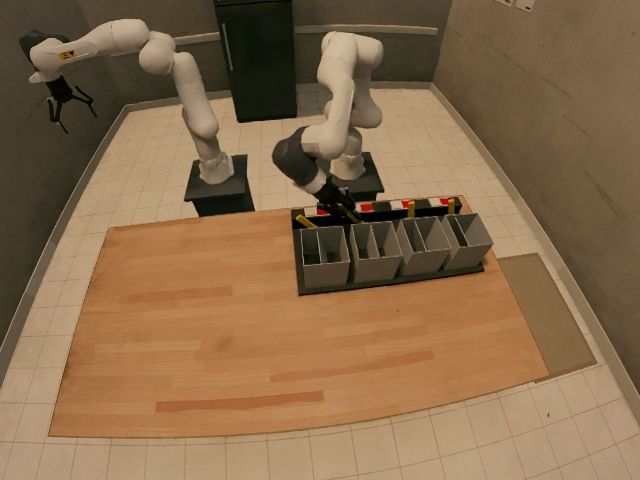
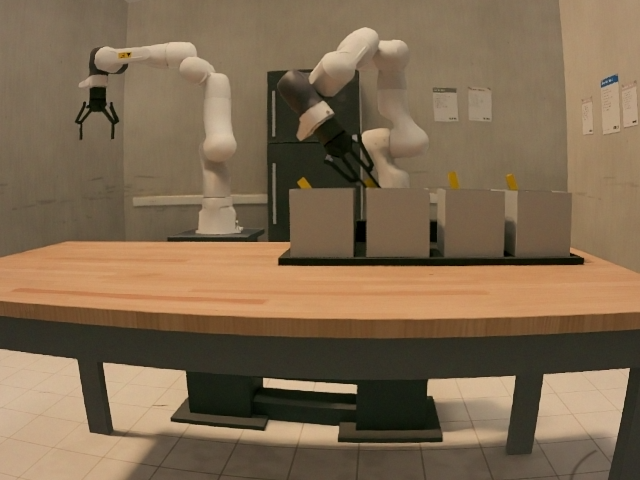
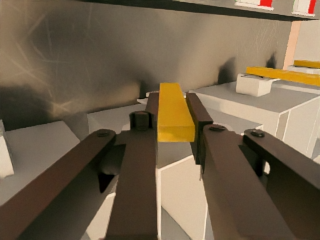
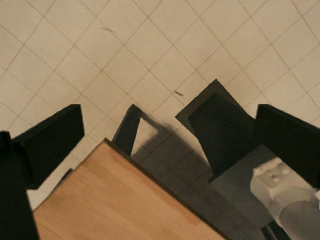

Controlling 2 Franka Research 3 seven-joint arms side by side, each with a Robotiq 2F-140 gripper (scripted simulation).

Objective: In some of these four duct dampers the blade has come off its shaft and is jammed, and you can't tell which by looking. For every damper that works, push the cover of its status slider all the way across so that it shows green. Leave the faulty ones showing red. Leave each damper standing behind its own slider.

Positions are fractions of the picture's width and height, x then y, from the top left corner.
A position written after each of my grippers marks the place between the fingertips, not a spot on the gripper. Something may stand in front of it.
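My left gripper (image 1: 0.56, 0.46), (image 3: 0.54, 0.45). My right gripper (image 1: 0.13, 0.26), (image 2: 0.15, 0.29), (image 4: 0.53, 0.50). Damper (image 2: 0.50, 0.46).
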